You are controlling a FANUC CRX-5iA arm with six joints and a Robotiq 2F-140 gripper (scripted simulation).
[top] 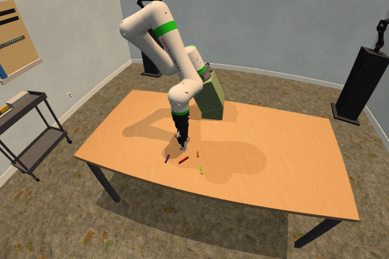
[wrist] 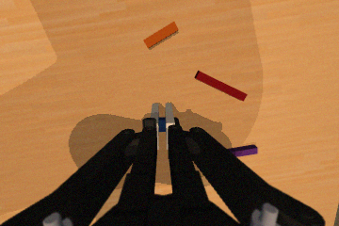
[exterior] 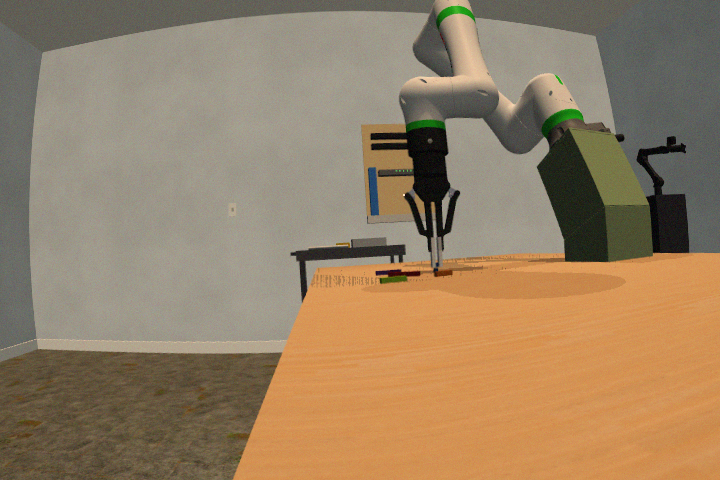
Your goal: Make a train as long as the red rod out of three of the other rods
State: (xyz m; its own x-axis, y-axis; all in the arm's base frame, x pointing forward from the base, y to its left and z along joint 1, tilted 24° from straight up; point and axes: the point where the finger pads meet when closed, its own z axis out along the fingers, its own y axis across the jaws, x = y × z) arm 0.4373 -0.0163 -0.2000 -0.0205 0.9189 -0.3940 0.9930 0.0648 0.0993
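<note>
Right now the lime rod is 10 cm ahead of my hand, 16 cm to the left of it and 4 cm below it. Also, from my hand: red rod 8 cm ahead, 3 cm to the left, 4 cm below; then purple rod 11 cm ahead, 6 cm to the right, 4 cm below; then orange rod 9 cm to the left, 4 cm below.
</note>
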